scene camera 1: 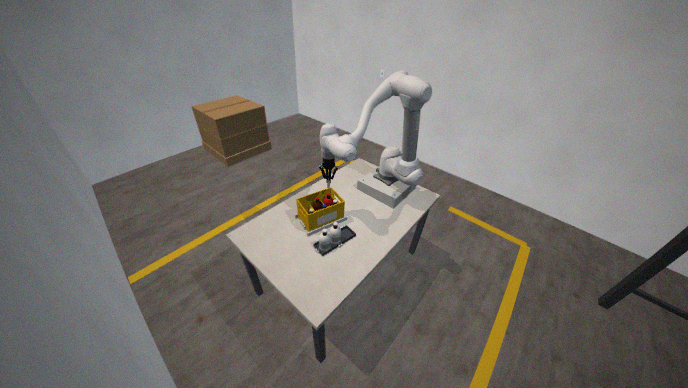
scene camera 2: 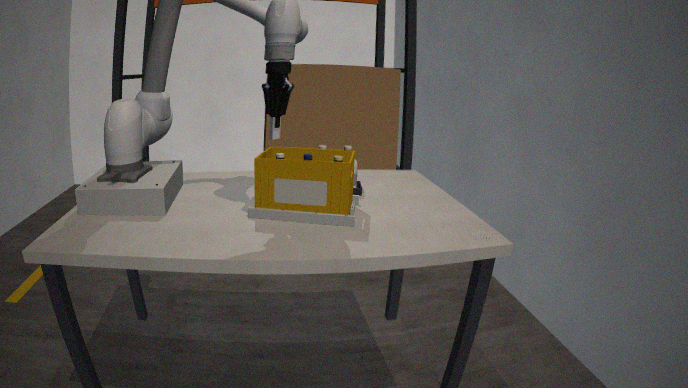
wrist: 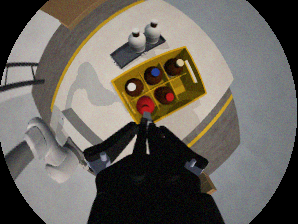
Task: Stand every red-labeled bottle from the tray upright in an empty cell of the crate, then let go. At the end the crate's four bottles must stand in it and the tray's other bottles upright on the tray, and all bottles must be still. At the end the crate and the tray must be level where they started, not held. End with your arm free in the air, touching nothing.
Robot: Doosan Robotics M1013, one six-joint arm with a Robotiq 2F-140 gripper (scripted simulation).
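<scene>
There's my gripper [scene camera 2: 274,138] to begin with, and from the wrist you get the gripper [wrist: 146,116] again, along with a yellow crate [wrist: 194,91].
</scene>
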